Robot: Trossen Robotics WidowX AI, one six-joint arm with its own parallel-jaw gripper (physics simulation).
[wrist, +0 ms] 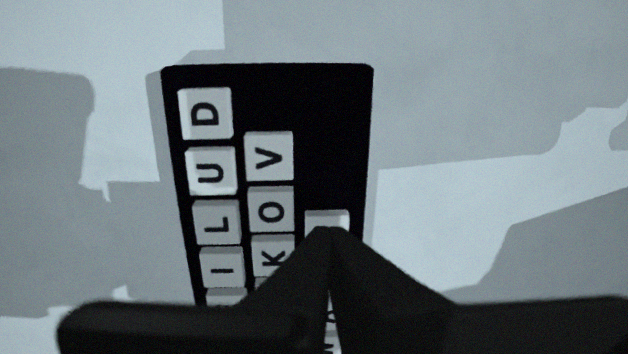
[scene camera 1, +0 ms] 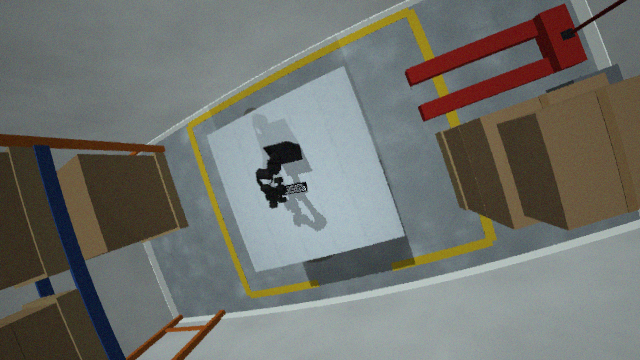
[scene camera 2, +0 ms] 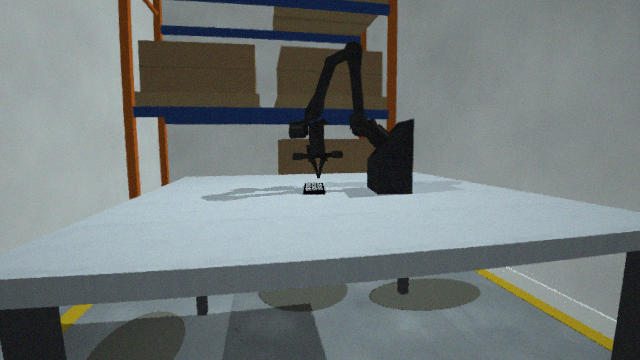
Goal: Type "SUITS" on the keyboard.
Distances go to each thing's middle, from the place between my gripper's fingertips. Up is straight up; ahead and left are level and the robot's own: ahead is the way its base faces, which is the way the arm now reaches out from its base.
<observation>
My gripper is now 20 mm above the s key point(wrist: 340, 217) and 10 mm to the right of it. From my hand the other things lie so: o key point(wrist: 271, 208) 20 mm below, 20 mm ahead; v key point(wrist: 268, 155) 20 mm to the right, 20 mm below, 10 mm ahead; k key point(wrist: 268, 251) 20 mm to the left, 20 mm below, 20 mm ahead.
</observation>
